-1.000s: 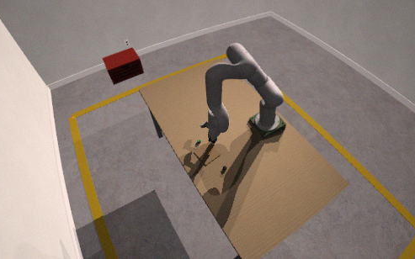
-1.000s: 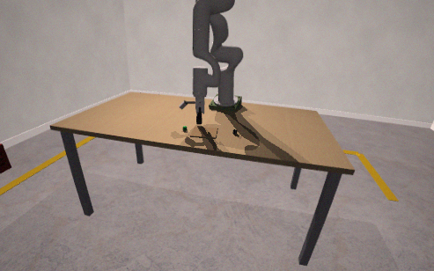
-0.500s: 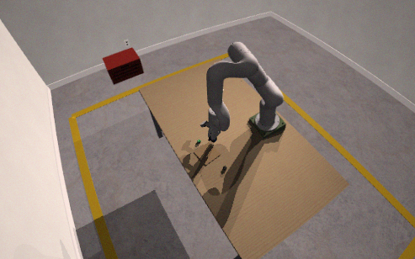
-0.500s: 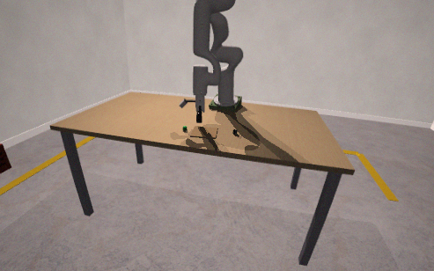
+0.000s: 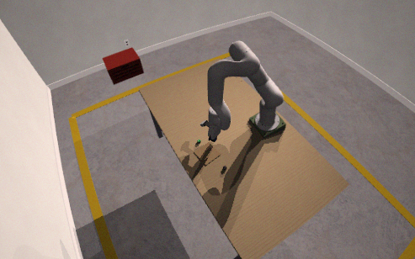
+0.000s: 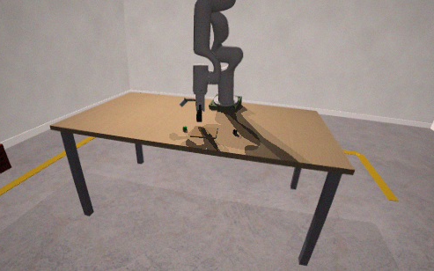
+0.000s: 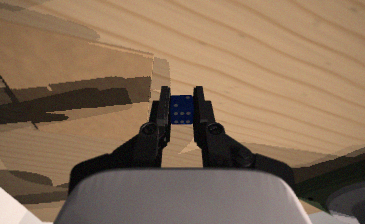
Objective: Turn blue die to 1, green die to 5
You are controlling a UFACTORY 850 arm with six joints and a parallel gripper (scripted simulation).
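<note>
Now: the green die 10 cm ahead of my hand, 5 cm to the right of it and 4 cm below it. The rest, counted from my hand: mat: 9 cm ahead, 7 cm to the left, 5 cm below; then black die: 23 cm to the left, 4 cm below, 3 cm ahead; then blue die: 1 cm to the left, 1 cm below.
</note>
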